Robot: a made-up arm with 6 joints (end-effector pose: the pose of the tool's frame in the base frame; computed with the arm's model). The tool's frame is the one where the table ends. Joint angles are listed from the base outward.
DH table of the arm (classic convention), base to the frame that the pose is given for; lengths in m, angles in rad. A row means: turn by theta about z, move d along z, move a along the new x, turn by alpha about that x. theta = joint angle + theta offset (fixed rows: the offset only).
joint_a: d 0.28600, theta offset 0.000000, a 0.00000, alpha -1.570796
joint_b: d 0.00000, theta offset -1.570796, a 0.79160, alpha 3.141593
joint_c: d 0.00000, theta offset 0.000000, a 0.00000, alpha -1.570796
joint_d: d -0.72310, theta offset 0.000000, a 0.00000, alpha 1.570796
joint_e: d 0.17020, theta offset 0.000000, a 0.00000, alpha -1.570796
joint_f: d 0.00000, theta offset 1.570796, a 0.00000, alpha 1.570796
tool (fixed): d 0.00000, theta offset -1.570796, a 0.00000, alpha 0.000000
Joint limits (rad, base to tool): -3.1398..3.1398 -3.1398..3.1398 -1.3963..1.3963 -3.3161..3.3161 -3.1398..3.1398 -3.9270..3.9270
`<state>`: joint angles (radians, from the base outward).
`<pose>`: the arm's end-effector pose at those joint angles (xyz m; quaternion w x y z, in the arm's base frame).
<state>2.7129 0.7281 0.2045 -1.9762 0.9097 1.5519</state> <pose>-1.0054 0.3857 0.3799 0.6306 -0.2866 0.1352 0.7085</pose>
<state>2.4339 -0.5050 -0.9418 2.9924 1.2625 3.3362</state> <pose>-0.3244 0.0560 0.6958 0.1332 -0.6951 0.2610 0.6564</pose>
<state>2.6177 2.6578 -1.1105 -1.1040 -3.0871 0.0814</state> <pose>0.1494 0.0021 0.1324 0.0276 -0.3615 -0.4488 0.8168</pose>
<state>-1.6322 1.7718 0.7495 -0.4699 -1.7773 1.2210</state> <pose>-0.2182 -1.0756 -0.5293 0.6293 0.5927 0.4442 0.2354</pose>
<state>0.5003 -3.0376 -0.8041 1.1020 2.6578 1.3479</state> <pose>-0.5306 -0.3777 -0.0247 0.7414 -0.1306 0.4782 0.4524</pose>
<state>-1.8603 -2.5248 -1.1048 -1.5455 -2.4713 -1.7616</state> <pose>0.0476 0.1747 0.3296 0.4628 0.7733 0.1837 -0.3926</pose>
